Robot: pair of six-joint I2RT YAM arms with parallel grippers.
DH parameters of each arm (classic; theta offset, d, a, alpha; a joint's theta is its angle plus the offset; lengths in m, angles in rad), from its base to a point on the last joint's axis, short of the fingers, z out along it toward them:
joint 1: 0 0.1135 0.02 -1.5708
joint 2: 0 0 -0.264 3.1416
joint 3: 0.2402 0 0.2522 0
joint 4: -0.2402 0 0.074 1.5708
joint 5: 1.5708 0 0 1.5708
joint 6: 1.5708 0.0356 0 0
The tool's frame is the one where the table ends.
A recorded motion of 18 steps. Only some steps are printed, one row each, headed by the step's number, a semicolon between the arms.
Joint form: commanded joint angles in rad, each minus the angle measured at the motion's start. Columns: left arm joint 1, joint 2, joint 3, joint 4, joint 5, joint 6; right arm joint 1, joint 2, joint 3, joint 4, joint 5, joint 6.
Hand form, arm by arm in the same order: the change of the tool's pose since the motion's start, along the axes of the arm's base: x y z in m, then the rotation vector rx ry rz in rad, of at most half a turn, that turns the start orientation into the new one. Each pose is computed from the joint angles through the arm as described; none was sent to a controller.
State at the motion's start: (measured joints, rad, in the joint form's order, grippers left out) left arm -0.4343 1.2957 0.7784 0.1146 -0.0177 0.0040; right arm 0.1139 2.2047 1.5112 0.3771 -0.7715 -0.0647
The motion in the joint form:
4: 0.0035 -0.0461 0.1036 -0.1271 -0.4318 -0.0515; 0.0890 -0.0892 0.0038 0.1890 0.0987 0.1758
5: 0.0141 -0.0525 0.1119 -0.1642 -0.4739 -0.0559; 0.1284 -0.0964 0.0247 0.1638 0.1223 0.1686
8: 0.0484 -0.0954 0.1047 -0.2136 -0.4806 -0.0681; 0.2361 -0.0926 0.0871 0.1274 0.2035 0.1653
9: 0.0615 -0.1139 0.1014 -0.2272 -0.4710 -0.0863; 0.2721 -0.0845 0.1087 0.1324 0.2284 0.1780
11: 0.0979 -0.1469 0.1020 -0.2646 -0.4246 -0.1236; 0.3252 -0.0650 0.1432 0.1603 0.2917 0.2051
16: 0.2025 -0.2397 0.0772 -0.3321 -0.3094 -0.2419; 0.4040 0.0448 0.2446 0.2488 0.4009 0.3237
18: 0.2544 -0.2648 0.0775 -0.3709 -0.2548 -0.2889; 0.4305 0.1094 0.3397 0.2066 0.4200 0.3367
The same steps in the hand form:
4: 0.0008 0.0171 0.0370 0.0928 -0.0806 0.4218; -0.0117 0.0402 0.0621 0.1374 -0.1452 -0.0313
5: 0.0000 0.0222 0.0382 0.1173 -0.0693 0.4714; -0.0154 0.0587 0.0700 0.1340 -0.1527 -0.0145
8: -0.0063 0.0355 0.0420 0.1180 -0.0560 0.5155; -0.0258 0.1092 0.0858 0.1391 -0.1751 0.0134
9: -0.0091 0.0401 0.0441 0.0971 -0.0525 0.5269; -0.0297 0.1263 0.0900 0.1543 -0.1816 0.0237
11: -0.0135 0.0504 0.0485 0.0491 -0.0340 0.5351; -0.0349 0.1515 0.0954 0.1885 -0.1997 0.0124
16: -0.0282 0.0781 0.0540 -0.1008 0.0064 0.5801; -0.0322 0.1954 0.0851 0.3048 -0.1758 -0.0218
18: -0.0326 0.0897 0.0555 -0.1578 0.0356 0.6013; -0.0264 0.2148 0.0802 0.3094 -0.1532 -0.0164

